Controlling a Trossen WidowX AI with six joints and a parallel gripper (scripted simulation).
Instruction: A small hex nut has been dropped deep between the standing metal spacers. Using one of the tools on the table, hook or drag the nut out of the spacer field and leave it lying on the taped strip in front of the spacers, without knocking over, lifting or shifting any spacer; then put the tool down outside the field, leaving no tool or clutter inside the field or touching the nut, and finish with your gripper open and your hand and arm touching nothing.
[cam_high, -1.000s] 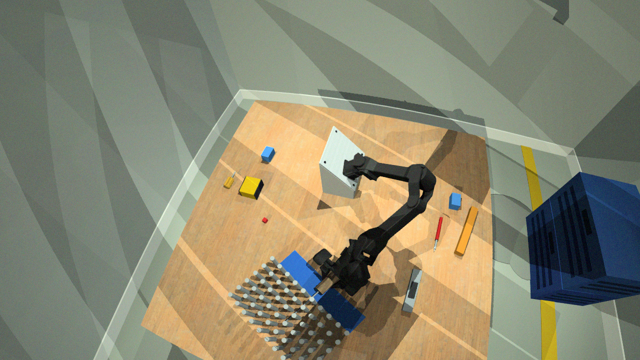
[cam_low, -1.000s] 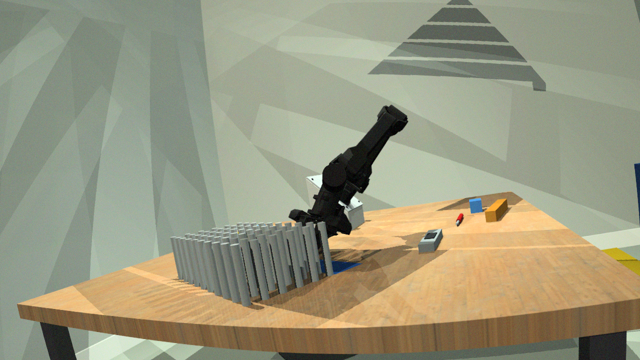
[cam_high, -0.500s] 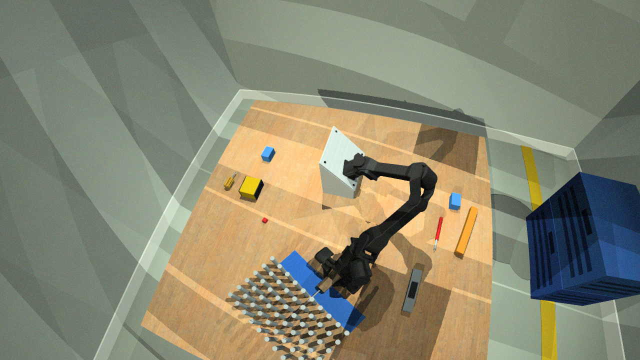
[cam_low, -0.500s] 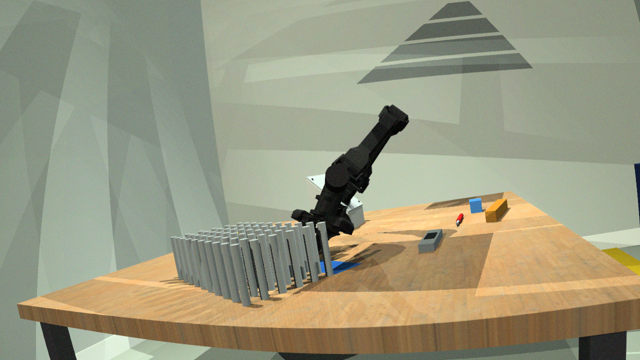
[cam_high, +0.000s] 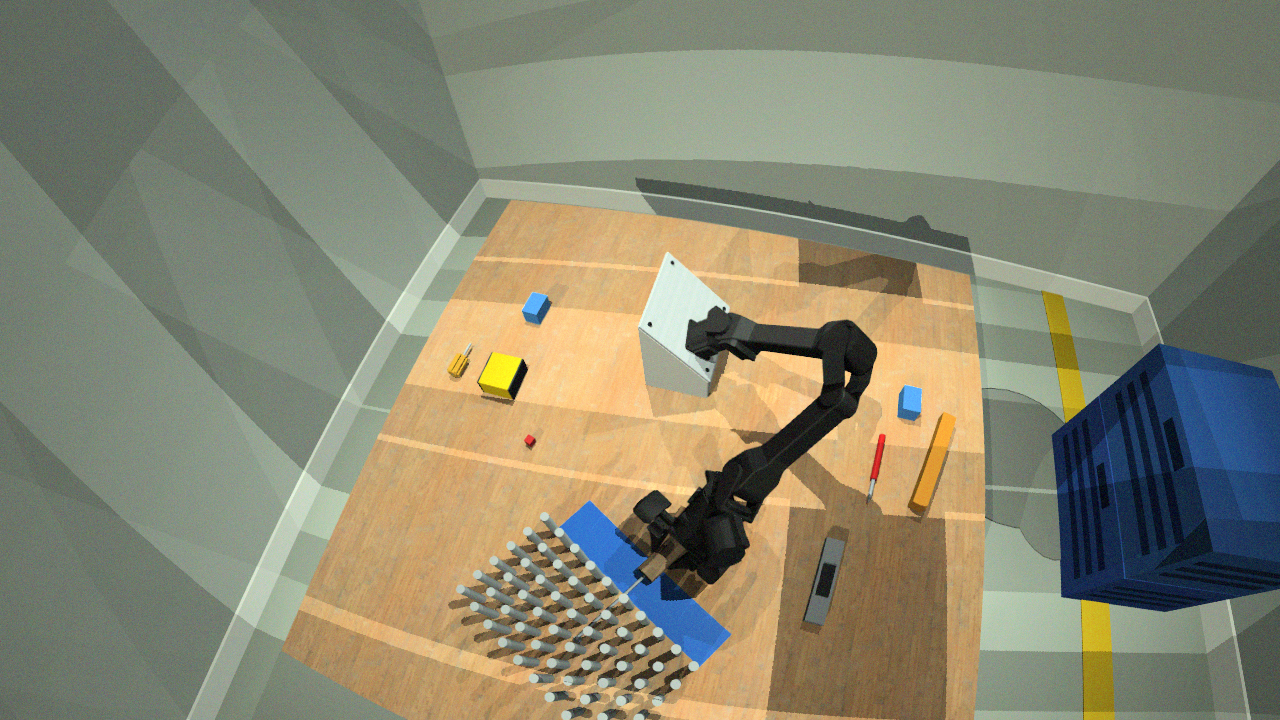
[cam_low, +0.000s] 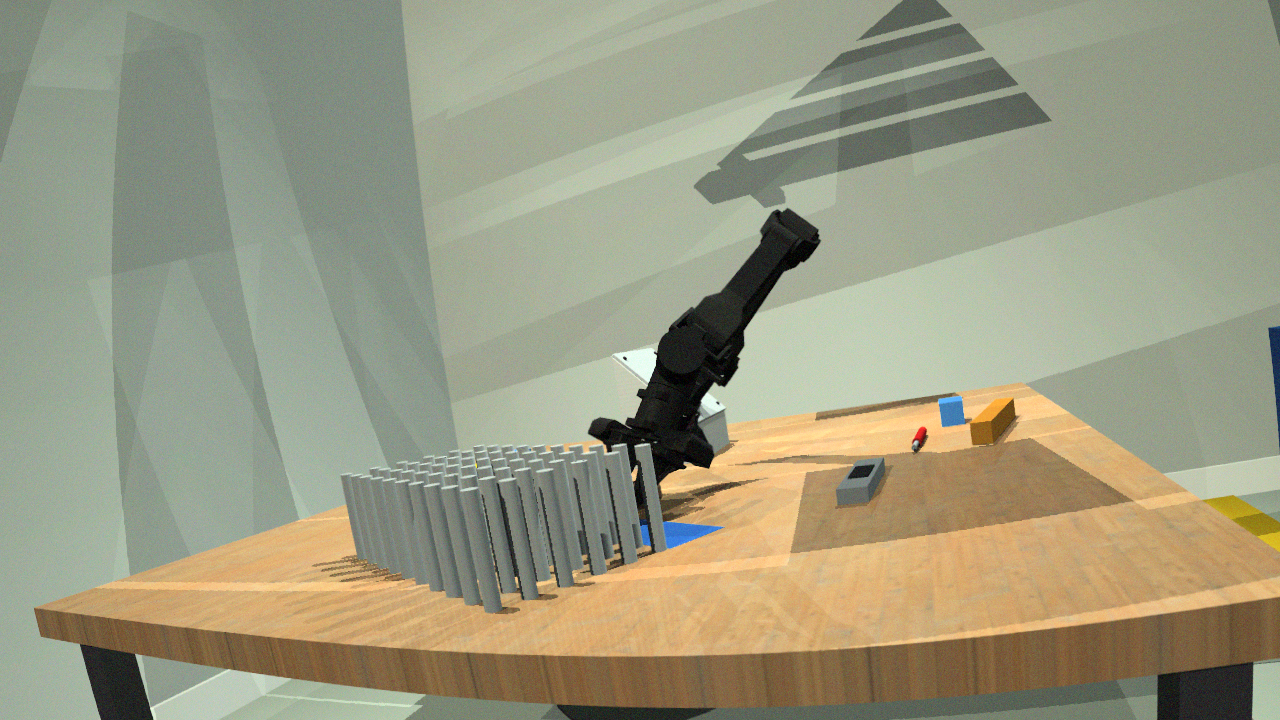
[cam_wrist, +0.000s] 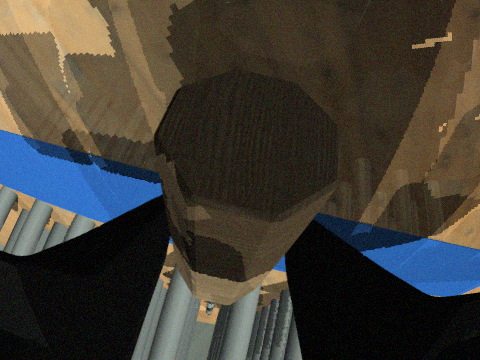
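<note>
Now: the blue taped strip 40 mm ahead of my gripper tip, 30 mm to the right of it and 20 mm below it. From my gripper tip the other things lie so: hook tool (80 mm ahead, 60 mm to the right); then grey block (300 mm to the left, 10 mm ahead); then red cube (300 mm to the right, 200 mm behind, 10 mm below).
</note>
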